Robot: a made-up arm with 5 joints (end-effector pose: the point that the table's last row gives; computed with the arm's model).
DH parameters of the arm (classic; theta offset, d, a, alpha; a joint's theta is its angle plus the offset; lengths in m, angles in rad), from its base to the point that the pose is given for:
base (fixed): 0 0.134 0 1.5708
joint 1: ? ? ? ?
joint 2: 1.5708 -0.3 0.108 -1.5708
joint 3: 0.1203 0 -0.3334 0
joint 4: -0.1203 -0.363 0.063 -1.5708
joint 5: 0 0.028 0.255 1.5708
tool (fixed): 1.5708 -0.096 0 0
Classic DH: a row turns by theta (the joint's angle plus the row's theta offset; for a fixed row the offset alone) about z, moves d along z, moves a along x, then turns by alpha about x.
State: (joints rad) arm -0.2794 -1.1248 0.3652 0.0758 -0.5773
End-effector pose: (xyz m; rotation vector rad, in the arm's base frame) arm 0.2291 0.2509 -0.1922 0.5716 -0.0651 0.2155
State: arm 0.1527 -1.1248 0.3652 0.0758 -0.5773
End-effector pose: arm 0.3447 0.2509 -0.0663 0.5172 -0.4836 0.3363
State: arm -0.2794 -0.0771 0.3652 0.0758 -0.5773
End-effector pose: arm 0.2041 -0.0560 -0.2793 -0.4284 0.1264 0.4862
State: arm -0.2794 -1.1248 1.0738 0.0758 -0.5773
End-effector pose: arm 0.2221 0.2528 -0.1860 0.5769 -0.6142 0.6793
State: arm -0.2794 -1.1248 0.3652 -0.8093 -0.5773
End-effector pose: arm -0.0477 0.2408 -0.1349 0.4974 0.6085 -0.3726
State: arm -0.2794 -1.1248 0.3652 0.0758 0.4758
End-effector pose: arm 0.1826 0.5188 -0.2252 1.6197 0.0574 0.2417
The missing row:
joint 1: -1.5708 -0.019 0.03 1.5708
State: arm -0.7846 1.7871 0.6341 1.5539 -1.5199
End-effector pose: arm -0.0431 -0.1468 -0.1860 0.2571 -0.2837 -2.9562
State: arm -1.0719 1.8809 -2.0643 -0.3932 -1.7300
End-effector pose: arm 0.3763 -0.0247 -0.2470 2.3425 0.3109 1.9755
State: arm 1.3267 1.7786 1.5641 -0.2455 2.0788
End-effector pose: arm -0.1969 -0.4915 0.0134 0.4552 -0.0589 -0.1946
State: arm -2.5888 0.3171 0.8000 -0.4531 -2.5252
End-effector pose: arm -0.1410 0.1545 0.3043 -0.5375 0.2791 2.6954
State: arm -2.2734 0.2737 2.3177 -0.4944 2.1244
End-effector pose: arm -0.2893 -0.4835 0.4714 -1.1212 -1.5486 0.7769
